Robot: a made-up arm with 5 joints.
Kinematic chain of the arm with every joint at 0, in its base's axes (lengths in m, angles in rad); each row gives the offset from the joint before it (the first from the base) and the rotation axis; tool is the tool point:
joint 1: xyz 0 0 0.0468 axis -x
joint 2: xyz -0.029 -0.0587 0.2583 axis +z
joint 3: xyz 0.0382 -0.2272 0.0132 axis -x
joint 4: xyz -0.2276 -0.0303 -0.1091 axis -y
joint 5: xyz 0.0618 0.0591 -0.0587 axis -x
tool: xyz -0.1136 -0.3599 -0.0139
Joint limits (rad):
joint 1: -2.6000..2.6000
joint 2: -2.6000..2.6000
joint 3: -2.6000..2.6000
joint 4: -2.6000..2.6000
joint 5: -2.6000..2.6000
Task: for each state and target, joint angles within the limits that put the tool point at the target. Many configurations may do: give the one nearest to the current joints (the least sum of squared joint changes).
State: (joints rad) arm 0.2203 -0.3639 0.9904 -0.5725 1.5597
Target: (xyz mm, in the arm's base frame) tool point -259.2 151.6 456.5
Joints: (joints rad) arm 0.5038 -0.5031 0.9010 -0.1449 1.3686
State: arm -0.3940 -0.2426 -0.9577 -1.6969 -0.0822
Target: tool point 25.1 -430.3 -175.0
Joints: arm -0.4796 0.4559 -0.7830 -1.7400 0.3236
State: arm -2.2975 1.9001 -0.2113 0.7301 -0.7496
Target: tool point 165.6 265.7 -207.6
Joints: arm -1.7525 1.3768 -0.4370 0.1339 -0.7885
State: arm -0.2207 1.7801 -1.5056 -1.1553 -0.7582
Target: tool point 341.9 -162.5 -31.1
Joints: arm -0.0803 2.3145 -1.3686 -1.2967 -0.1700
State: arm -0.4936 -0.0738 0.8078 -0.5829 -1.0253
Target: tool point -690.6 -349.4 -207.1
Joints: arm -0.8470 -0.4019 0.8613 -0.6428 -1.1568
